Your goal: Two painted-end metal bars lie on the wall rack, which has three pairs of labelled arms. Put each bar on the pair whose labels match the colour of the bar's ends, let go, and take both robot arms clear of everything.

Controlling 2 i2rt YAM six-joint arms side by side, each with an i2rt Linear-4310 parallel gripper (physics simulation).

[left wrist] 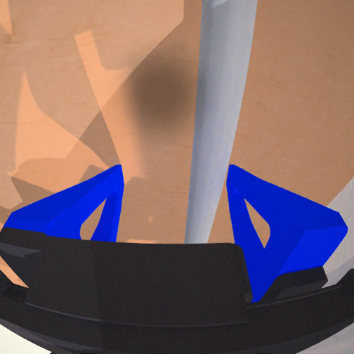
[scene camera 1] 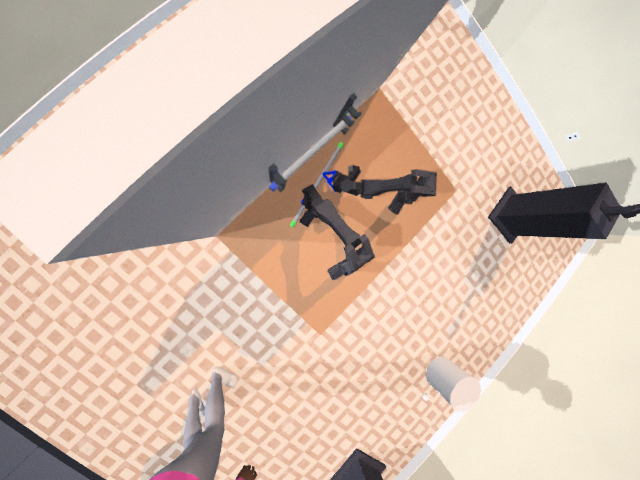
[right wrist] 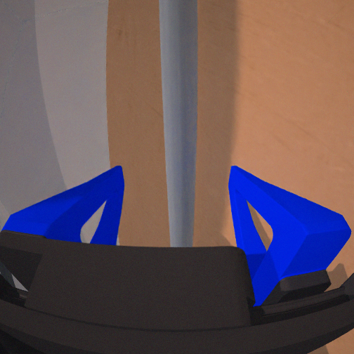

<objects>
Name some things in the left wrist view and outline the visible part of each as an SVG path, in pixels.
My left gripper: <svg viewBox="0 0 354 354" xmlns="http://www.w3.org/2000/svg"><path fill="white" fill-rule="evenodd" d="M0 230L0 256L13 272L18 275L20 280L27 285L27 287L11 282L0 270L0 324L11 330L11 332L55 354L294 354L327 339L354 322L354 268L350 268L336 284L322 287L327 282L327 276L322 265L331 256L341 240L343 240L348 230L339 212L273 183L264 181L235 164L229 164L226 179L228 206L235 244L230 242L181 244L115 242L124 188L121 164L115 164L86 181L72 185L69 188L55 192L53 195L12 211ZM244 199L251 204L270 227L270 237L264 248L251 223ZM105 199L98 225L91 239L81 239L79 234L81 223Z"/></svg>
A green-ended bar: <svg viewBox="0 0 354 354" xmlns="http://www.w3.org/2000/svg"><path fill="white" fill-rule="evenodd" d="M257 0L202 0L195 121L184 243L207 243L240 114L254 32Z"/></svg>
</objects>
